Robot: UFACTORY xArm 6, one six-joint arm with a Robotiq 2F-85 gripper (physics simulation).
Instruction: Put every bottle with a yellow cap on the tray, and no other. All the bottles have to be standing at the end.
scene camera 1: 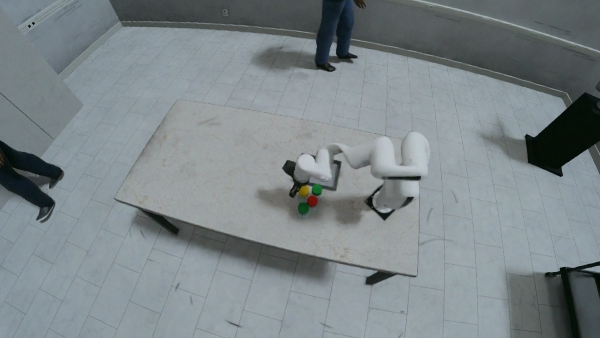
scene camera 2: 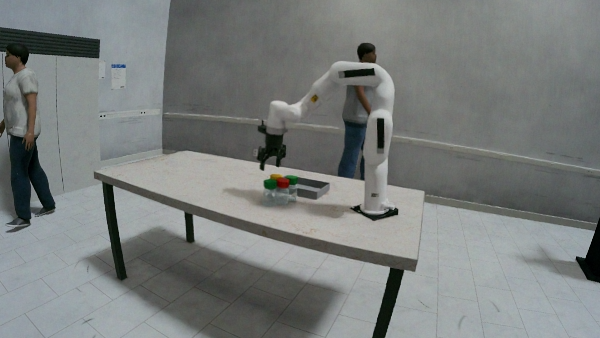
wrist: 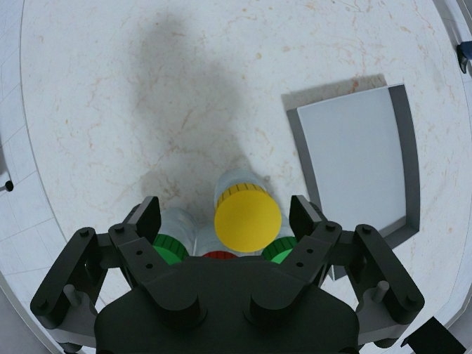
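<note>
The yellow-capped bottle [scene camera 1: 304, 190] [scene camera 2: 276, 177] [wrist: 247, 220] stands upright on the table in a tight cluster. Beside it stand a red-capped bottle [scene camera 1: 312, 200] [scene camera 2: 283, 183] [wrist: 220, 255], a green-capped bottle [scene camera 1: 317, 189] [scene camera 2: 291, 179] [wrist: 280, 250] on the tray side and another green-capped bottle [scene camera 1: 303, 208] [scene camera 2: 270, 184] [wrist: 170, 248] on the other side. The grey tray [scene camera 1: 338, 176] [scene camera 2: 310, 192] [wrist: 355, 160] is empty. My gripper [scene camera 1: 294, 192] [scene camera 2: 270, 166] [wrist: 224, 209] is open, above the cluster, with the yellow cap between and below its fingertips in the wrist view. The gripper body partly hides the other caps there.
The bottles and tray are on a long stone-topped table [scene camera 1: 200, 165] [scene camera 2: 200, 175]. The white arm's base [scene camera 1: 385, 205] [scene camera 2: 375, 212] stands near one end of it. The tray's raised walls are close beside the cluster. Two people stand on the floor away from the table.
</note>
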